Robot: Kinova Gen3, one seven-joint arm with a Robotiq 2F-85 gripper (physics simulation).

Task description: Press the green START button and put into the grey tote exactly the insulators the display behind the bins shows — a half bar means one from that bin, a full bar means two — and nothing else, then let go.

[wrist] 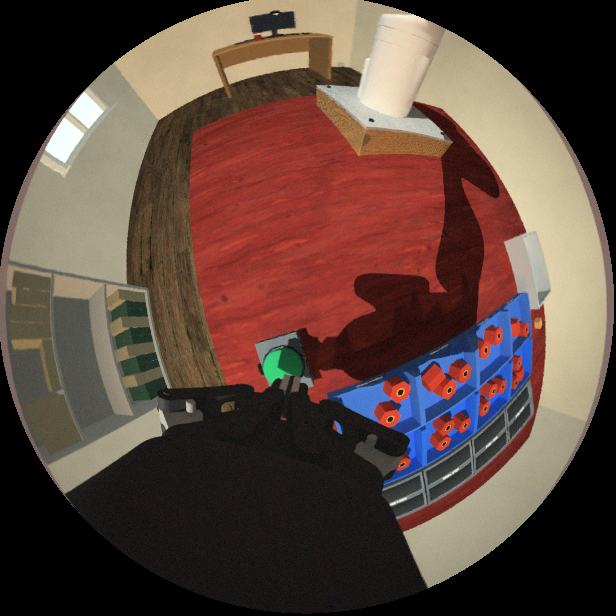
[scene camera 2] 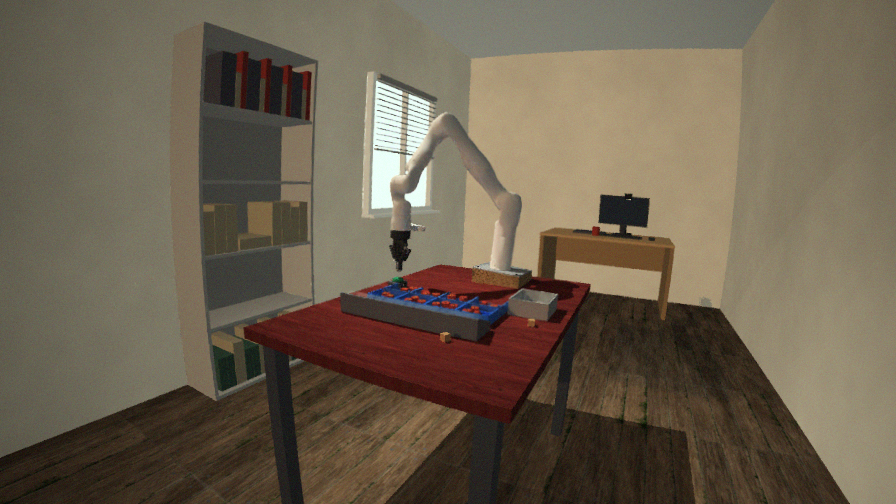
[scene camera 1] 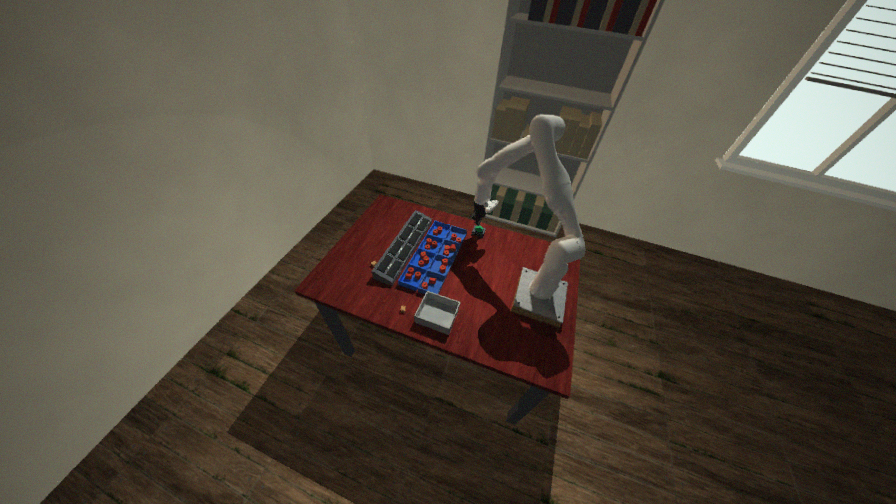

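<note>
The green START button (scene camera 1: 478,230) sits on a grey base at the far end of the blue bins (scene camera 1: 434,255); it also shows in the wrist view (wrist: 281,364) and in scene camera 2 (scene camera 2: 397,280). My gripper (wrist: 288,386) hangs just above the button, fingers together and empty; it shows in scene camera 1 (scene camera 1: 478,217) and scene camera 2 (scene camera 2: 399,262). The blue bins hold several red-orange insulators (wrist: 439,379). The grey display (scene camera 1: 401,247) runs along the bins' far side, its bars dark. The grey tote (scene camera 1: 436,310) stands empty at the bins' near end.
Two small tan cubes lie on the table, one (scene camera 1: 402,307) beside the tote and one (scene camera 1: 372,263) by the display's end. The arm's base (scene camera 1: 540,300) stands on the table's right side. A bookshelf (scene camera 2: 250,206) is close behind the button.
</note>
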